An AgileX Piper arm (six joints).
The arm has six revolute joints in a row. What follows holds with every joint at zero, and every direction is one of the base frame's. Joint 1 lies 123 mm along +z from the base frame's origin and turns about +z. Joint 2 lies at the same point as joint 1 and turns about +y. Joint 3 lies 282.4 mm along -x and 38.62 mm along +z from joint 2 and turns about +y. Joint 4 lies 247.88 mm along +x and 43.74 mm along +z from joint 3 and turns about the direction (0.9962, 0, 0.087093). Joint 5 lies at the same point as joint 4 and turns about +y. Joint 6 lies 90.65 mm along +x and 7.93 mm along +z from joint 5 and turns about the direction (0.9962, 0, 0.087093). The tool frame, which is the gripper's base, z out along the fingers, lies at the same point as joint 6; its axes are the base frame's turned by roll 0, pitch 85 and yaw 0 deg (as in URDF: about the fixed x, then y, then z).
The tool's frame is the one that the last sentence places.
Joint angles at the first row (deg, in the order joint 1, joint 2, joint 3, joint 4, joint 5, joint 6):
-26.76, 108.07, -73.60, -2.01, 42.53, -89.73
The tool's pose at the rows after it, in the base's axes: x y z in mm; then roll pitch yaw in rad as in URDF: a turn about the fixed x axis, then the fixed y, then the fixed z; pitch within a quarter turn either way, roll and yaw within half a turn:
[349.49 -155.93 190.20 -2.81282 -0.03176 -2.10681]
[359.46 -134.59 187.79 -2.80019 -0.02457 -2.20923]
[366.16 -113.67 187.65 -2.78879 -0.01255 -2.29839]
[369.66 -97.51 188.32 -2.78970 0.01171 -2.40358]
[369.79 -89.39 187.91 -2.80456 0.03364 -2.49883]
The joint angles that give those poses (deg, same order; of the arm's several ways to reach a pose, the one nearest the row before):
-23.05, 108.07, -73.85, -6.20, 42.48, -78.74
-18.84, 108.56, -73.92, -10.58, 42.53, -65.82
-14.99, 108.63, -73.92, -14.01, 43.22, -54.63
-12.16, 108.63, -74.09, -15.84, 44.57, -44.56
-10.86, 108.63, -74.09, -16.11, 45.86, -37.58

